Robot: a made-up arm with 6 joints. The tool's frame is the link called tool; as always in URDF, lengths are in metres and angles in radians.
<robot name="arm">
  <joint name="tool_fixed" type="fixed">
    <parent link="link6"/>
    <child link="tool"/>
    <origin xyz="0 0 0" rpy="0 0 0"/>
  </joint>
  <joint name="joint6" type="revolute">
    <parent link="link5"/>
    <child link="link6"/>
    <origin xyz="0 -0.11 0" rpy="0 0 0"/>
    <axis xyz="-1 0 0"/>
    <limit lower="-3.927" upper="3.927" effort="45" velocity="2.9"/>
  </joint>
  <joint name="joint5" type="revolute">
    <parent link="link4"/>
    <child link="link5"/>
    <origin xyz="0.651 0 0" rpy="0 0 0"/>
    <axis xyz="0 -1 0"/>
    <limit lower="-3.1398" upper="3.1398" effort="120" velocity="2"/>
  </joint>
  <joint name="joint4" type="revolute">
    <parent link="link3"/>
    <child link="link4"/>
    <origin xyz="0 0 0" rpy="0 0 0"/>
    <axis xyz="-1 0 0"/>
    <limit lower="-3.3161" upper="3.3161" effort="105" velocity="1"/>
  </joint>
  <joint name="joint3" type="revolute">
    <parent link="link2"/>
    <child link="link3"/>
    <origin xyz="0 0 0.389" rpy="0 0 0"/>
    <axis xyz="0 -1 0"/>
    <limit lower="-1.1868" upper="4.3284" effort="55" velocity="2.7"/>
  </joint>
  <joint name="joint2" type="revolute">
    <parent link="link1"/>
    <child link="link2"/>
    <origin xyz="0 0 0" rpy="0 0 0"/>
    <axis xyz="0 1 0"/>
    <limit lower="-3.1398" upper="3.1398" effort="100" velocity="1.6"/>
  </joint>
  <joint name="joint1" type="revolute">
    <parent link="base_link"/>
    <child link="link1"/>
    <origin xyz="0 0 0.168" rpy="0 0 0"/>
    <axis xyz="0 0 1"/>
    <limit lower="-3.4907" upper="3.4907" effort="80" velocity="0.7"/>
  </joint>
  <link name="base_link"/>
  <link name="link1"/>
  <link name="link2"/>
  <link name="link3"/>
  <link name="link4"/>
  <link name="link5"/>
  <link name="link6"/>
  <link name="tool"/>
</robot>
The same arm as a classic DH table. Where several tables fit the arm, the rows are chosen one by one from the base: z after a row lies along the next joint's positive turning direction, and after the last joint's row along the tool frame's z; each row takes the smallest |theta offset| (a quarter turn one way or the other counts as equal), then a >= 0, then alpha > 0; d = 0 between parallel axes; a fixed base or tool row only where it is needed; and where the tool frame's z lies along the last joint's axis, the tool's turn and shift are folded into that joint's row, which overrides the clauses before.
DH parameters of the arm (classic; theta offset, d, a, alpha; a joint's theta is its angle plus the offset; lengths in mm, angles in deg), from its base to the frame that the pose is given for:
joint1: 0.00 168.0 0.0 -90.00
joint2: -90.00 0.0 389.0 180.00
joint3: 0.00 0.0 0.0 -90.00
joint4: 0.00 -651.0 0.0 90.00
joint5: 0.00 110.0 0.0 -90.00
joint6: 90.00 0.0 0.0 90.00
tool (fixed): -90.00 0.0 0.0 0.00
Joint limits (deg, base to tool): -200.00..200.00 -179.90..179.90 -68.00..248.00 -190.00..190.00 -179.90..179.90 -225.00..225.00

